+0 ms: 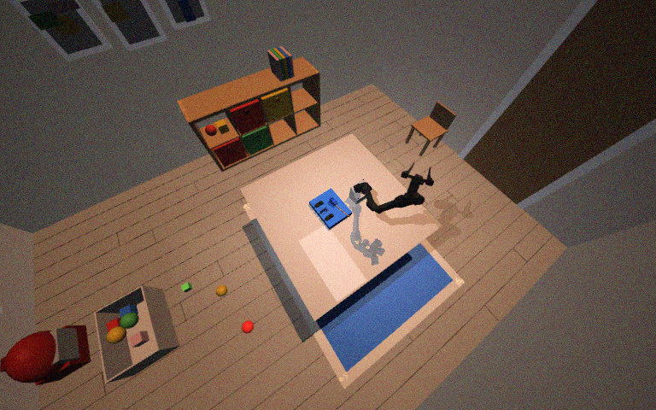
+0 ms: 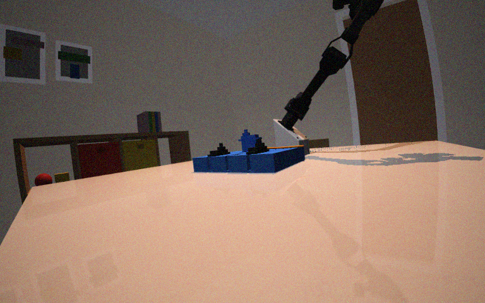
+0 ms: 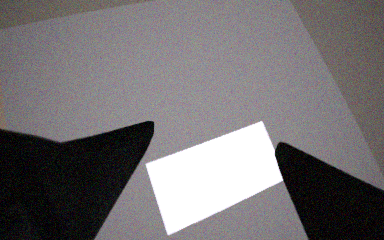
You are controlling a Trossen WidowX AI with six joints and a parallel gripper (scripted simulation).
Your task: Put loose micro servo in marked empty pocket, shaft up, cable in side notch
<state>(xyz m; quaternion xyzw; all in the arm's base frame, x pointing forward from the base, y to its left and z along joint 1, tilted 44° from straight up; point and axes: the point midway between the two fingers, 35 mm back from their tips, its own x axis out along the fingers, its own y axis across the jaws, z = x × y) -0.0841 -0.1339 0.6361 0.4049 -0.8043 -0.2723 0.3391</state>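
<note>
The blue robot deck lies 350 mm ahead of my gripper tip, 350 mm to the right of it and 690 mm below it.
</note>
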